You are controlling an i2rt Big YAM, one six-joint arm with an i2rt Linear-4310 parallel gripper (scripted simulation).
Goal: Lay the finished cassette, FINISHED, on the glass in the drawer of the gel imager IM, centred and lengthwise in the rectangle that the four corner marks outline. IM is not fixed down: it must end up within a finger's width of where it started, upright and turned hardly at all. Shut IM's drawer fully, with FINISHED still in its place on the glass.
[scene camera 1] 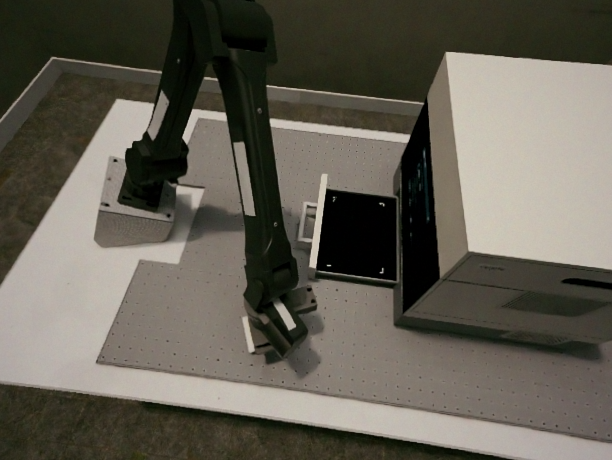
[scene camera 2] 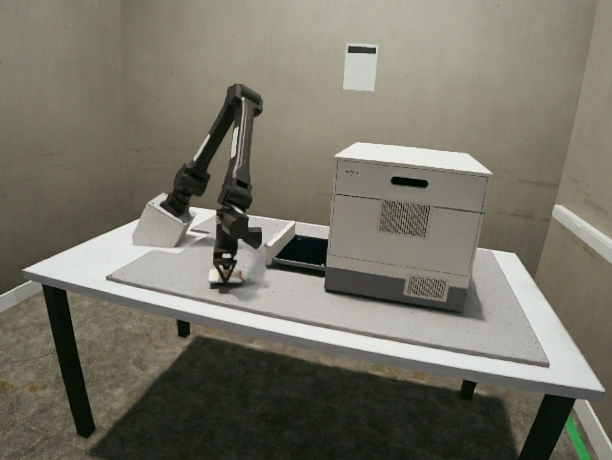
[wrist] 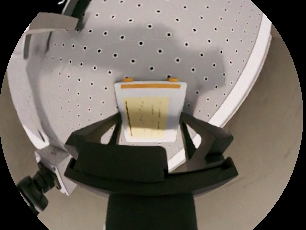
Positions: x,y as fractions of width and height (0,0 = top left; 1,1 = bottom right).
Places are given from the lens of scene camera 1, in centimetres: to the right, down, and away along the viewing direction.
gel imager (scene camera 1: 0.81,0.50): 27, 0, 48
